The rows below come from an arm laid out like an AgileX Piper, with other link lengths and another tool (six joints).
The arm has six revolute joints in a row. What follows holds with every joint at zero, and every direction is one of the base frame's.
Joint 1 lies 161.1 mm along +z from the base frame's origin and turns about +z.
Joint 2 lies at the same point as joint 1 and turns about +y.
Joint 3 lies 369.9 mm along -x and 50.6 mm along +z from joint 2 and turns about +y.
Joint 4 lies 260.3 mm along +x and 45.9 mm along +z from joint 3 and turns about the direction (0.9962, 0, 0.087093).
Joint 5 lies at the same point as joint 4 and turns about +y.
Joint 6 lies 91.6 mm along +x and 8 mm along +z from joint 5 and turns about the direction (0.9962, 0, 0.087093).
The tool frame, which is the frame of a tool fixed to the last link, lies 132.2 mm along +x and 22 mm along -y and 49.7 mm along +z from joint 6; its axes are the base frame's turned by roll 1.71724, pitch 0.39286 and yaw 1.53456 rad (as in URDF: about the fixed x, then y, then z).
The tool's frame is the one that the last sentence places.
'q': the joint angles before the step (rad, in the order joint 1, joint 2, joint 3, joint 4, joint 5, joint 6). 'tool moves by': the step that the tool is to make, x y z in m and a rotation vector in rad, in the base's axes. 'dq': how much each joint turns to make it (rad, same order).
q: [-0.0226, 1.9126, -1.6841, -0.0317, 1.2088, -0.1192]
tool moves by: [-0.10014, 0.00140, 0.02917, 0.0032, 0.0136, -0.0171]
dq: [0.0001, -0.2753, 0.2895, -0.0009, 0.0000, 0.0177]
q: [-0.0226, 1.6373, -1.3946, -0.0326, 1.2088, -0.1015]
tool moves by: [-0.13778, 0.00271, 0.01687, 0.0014, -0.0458, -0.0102]
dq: [0.0000, -0.3986, 0.3519, 0.0001, 0.0012, 0.0105]
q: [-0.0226, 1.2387, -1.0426, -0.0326, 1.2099, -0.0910]
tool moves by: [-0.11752, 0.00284, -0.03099, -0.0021, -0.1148, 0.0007]
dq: [0.0001, -0.4130, 0.3498, 0.0000, -0.0517, 0.0012]
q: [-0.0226, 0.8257, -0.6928, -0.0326, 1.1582, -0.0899]
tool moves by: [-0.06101, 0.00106, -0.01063, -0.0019, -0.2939, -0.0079]
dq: [0.0001, -0.4100, 0.1910, -0.0010, -0.0746, 0.0119]
